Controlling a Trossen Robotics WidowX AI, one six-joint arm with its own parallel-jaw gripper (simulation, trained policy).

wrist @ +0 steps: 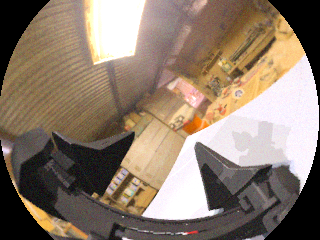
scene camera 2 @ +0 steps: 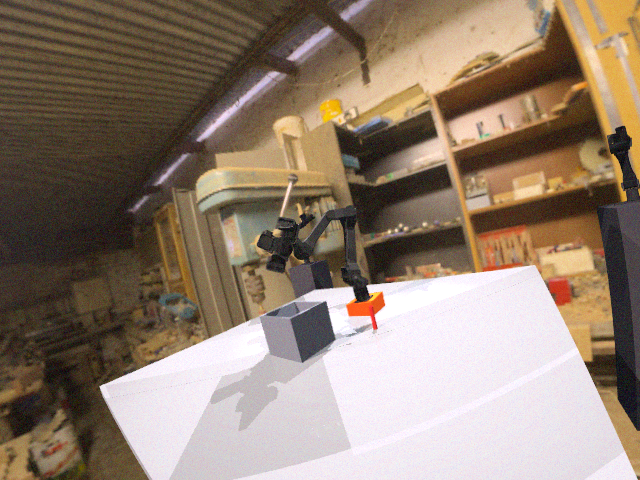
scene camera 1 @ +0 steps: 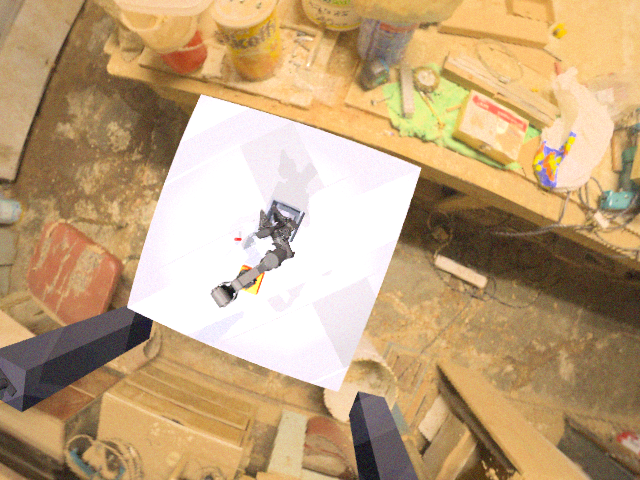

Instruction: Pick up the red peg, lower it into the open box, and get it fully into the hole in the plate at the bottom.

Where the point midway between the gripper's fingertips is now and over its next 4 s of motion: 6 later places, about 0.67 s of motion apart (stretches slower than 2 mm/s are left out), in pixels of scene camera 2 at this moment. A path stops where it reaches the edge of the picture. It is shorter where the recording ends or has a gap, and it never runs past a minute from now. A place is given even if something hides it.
The gripper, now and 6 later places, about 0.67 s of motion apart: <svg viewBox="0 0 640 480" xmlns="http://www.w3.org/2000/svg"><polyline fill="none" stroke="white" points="277,241 291,232 335,249 366,274 373,290 373,308 377,318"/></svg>
